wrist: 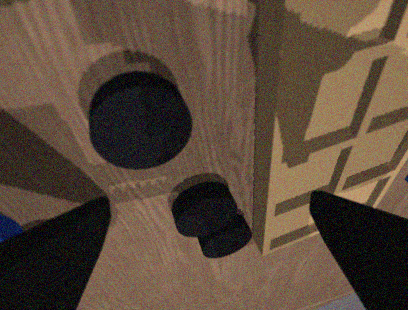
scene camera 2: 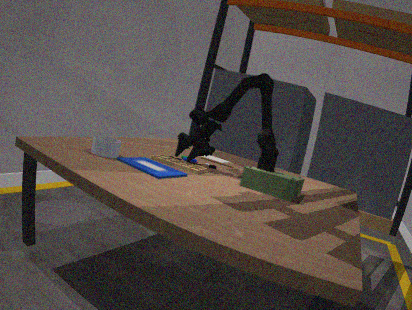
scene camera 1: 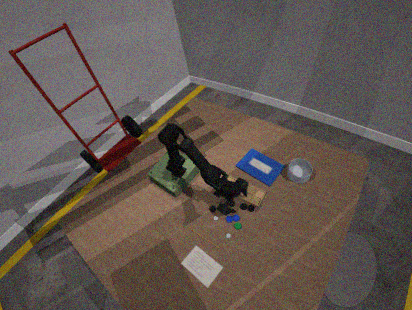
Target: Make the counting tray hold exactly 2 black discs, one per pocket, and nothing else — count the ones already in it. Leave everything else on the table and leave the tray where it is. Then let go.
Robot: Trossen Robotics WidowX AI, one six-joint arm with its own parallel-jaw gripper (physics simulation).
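The light wooden counting tray (scene camera 1: 256, 196) (scene camera 2: 199, 169) (wrist: 265, 125) has divided pockets. The pockets at the right of the wrist view show no disc; the others are cut off or too small to tell. Beside its wall on the table lie a larger-looking black disc (wrist: 140, 120) and two smaller-looking black discs (wrist: 202, 210) (wrist: 227, 237) that touch or overlap. In scene camera 1, two black discs (scene camera 1: 243, 206) (scene camera 1: 251, 208) lie by the tray and another black disc (scene camera 1: 212, 209) lies to the left. My gripper (scene camera 1: 227, 208) (scene camera 2: 184, 156) (wrist: 212, 203) is open and empty, low above the discs.
Blue discs (scene camera 1: 233, 218), a green disc (scene camera 1: 238, 226) and white pieces (scene camera 1: 215, 218) (scene camera 1: 228, 235) lie near the gripper. A blue panel (scene camera 1: 272, 176) (scene camera 2: 171, 174), a grey bowl (scene camera 1: 299, 171) (scene camera 2: 106, 147) and a printed sheet (scene camera 1: 202, 266) are on the table. The arm stands on a green base (scene camera 1: 172, 186) (scene camera 2: 271, 183).
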